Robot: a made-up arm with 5 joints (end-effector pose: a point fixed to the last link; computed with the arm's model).
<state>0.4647 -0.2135 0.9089 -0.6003 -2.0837</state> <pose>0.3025 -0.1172 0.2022 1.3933 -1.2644 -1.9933</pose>
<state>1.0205 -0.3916 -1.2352 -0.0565 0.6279</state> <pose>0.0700 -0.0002 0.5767 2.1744 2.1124 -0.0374</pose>
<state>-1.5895 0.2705 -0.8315 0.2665 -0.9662</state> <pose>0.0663 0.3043 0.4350 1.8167 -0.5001 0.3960</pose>
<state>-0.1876 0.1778 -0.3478 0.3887 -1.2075</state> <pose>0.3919 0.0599 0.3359 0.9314 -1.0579 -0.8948</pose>
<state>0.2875 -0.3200 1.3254 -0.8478 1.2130</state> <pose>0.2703 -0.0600 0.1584 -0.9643 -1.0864 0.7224</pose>
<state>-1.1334 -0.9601 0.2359 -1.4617 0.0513</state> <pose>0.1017 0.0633 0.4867 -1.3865 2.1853 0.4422</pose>
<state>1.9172 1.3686 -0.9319 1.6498 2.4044</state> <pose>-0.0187 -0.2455 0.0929 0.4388 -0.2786 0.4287</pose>
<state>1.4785 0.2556 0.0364 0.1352 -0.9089</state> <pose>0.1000 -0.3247 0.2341 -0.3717 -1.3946 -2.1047</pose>
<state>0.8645 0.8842 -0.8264 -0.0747 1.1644</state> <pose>0.3145 -0.2869 0.2677 -1.3303 -0.8729 0.1960</pose>
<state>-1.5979 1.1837 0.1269 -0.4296 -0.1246</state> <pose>0.0658 0.2274 0.0122 0.5804 -0.4744 1.3637</pose>
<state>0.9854 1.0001 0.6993 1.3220 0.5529</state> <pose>0.0889 -0.0289 0.0684 0.9914 1.0753 -0.3931</pose>
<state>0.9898 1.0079 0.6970 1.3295 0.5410</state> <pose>0.0883 -0.0282 0.0687 0.9967 1.0892 -0.4047</pose>
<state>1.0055 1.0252 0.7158 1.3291 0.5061</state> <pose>0.0845 -0.0231 0.0706 1.0120 1.1275 -0.4404</pose>
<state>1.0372 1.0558 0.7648 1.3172 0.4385</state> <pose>0.0767 -0.0116 0.0754 1.0404 1.2019 -0.5075</pose>
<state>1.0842 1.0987 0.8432 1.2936 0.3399</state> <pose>0.0667 0.0061 0.0848 1.0790 1.3134 -0.5975</pose>
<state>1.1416 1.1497 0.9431 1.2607 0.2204</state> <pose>0.0573 0.0275 0.0999 1.1213 1.4548 -0.6916</pose>
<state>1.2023 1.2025 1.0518 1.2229 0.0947</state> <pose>0.0511 0.0487 0.1198 1.1599 1.6105 -0.7703</pose>
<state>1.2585 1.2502 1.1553 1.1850 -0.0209</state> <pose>0.0486 0.0662 0.1415 1.1892 1.7591 -0.8222</pose>
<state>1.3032 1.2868 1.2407 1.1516 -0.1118</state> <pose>0.0485 0.0782 0.1609 1.2078 1.8787 -0.8479</pose>
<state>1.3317 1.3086 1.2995 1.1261 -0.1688</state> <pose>0.0493 0.0850 0.1745 1.2173 1.9542 -0.8571</pose>
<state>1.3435 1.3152 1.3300 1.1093 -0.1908</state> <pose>0.0496 0.0879 0.1809 1.2209 1.9824 -0.8600</pose>
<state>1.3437 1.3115 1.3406 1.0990 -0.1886</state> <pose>0.0495 0.0887 0.1821 1.2214 1.9778 -0.8614</pose>
